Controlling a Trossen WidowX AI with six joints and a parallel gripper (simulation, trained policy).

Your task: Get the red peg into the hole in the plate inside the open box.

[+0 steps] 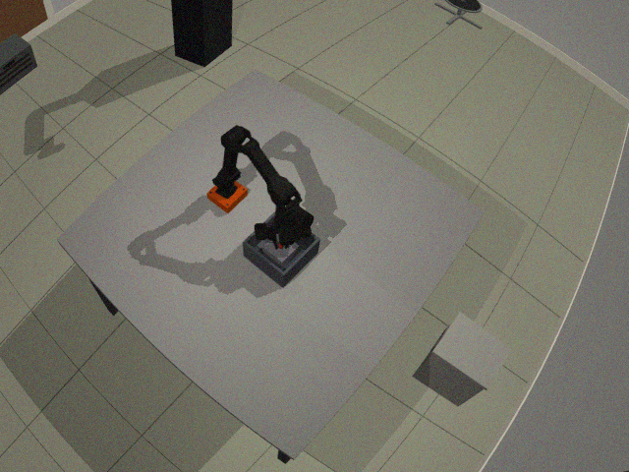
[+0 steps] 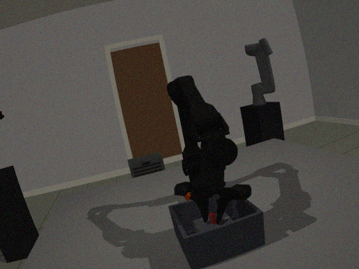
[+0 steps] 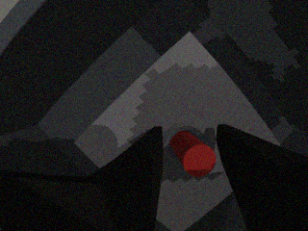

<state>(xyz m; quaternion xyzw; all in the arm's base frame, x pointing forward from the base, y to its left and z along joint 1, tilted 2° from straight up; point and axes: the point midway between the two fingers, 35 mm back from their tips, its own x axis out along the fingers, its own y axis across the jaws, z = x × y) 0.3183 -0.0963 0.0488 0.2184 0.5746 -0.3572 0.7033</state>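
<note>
My gripper tip is now 2 cm above the red peg and 1 cm to the right of it. Round my gripper tip: light grey plate (2 cm below, 1 cm to the left); dark grey box (4 cm below, 1 cm to the left).
</note>
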